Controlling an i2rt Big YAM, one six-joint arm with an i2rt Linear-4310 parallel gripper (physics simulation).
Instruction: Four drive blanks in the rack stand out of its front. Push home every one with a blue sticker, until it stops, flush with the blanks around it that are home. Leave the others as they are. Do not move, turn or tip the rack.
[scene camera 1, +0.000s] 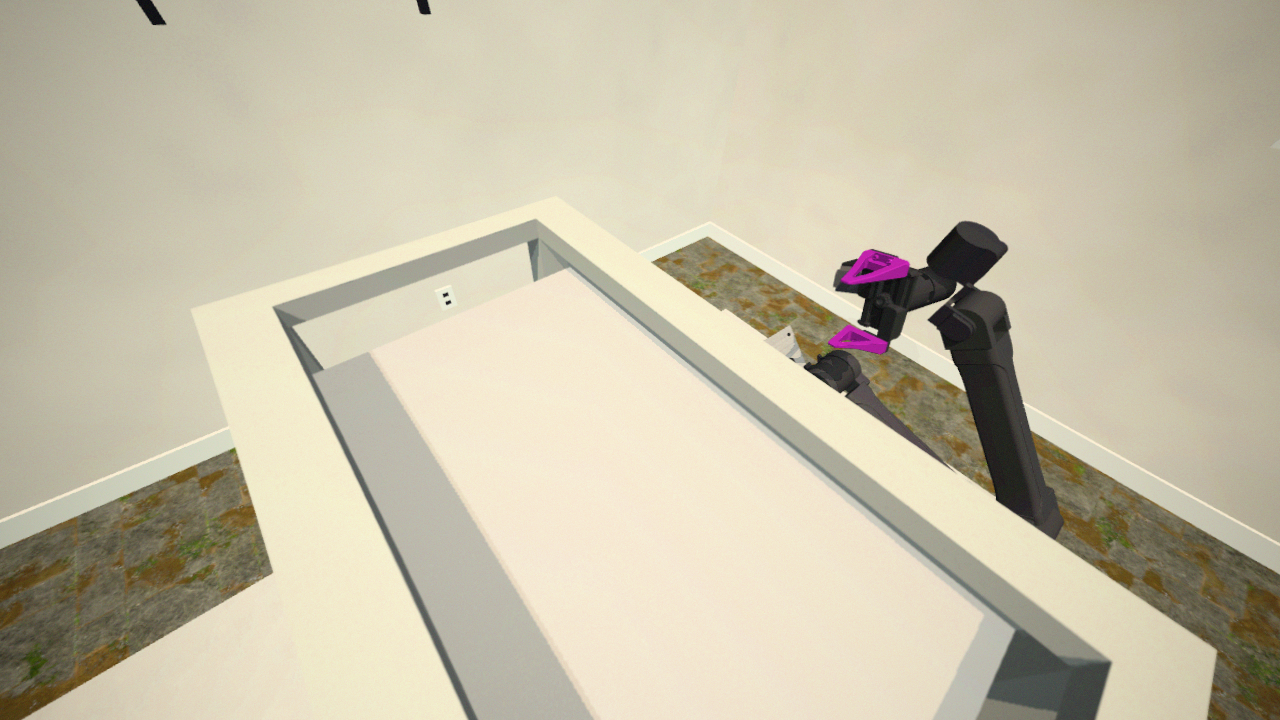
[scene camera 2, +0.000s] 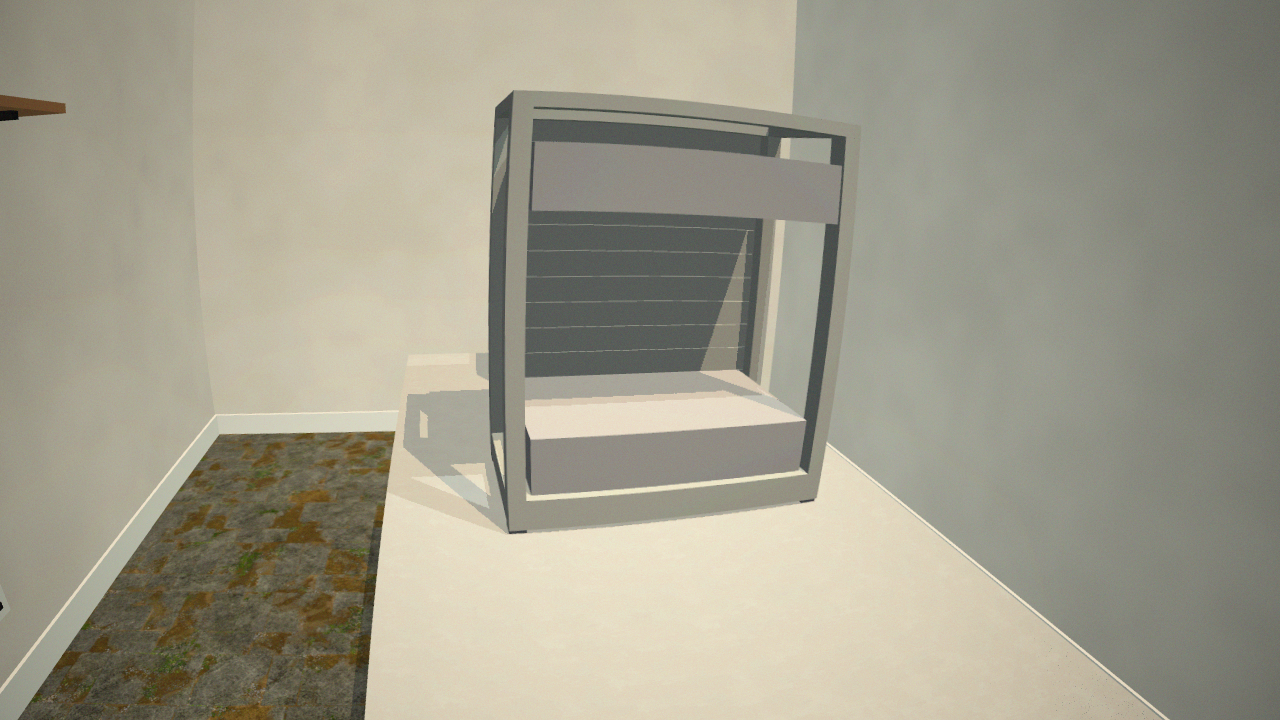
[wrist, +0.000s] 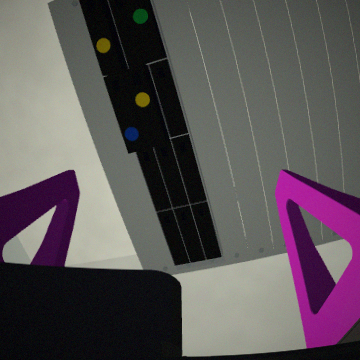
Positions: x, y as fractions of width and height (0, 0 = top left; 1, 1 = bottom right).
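Note:
You've got the gripper at (scene camera 1: 0.65, 0.44), and the same gripper shows at (wrist: 0.49, 0.50). As for the rack, (scene camera 1: 0.47, 0.68) (scene camera 2: 0.49, 0.34) (wrist: 0.77, 0.23) is where it can be seen.

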